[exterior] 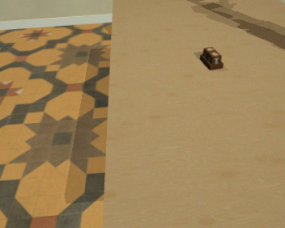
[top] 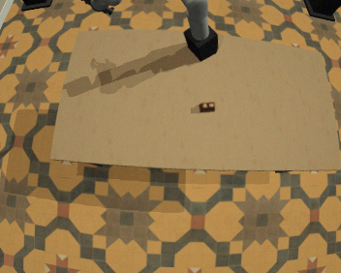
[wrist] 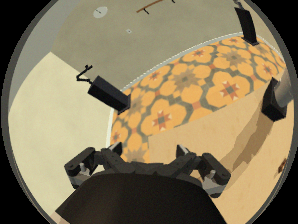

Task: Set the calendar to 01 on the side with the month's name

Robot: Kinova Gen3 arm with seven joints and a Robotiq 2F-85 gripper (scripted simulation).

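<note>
The tray is 35 cm ahead of my hand, 54 cm to the left of it and 39 cm below it.
</note>
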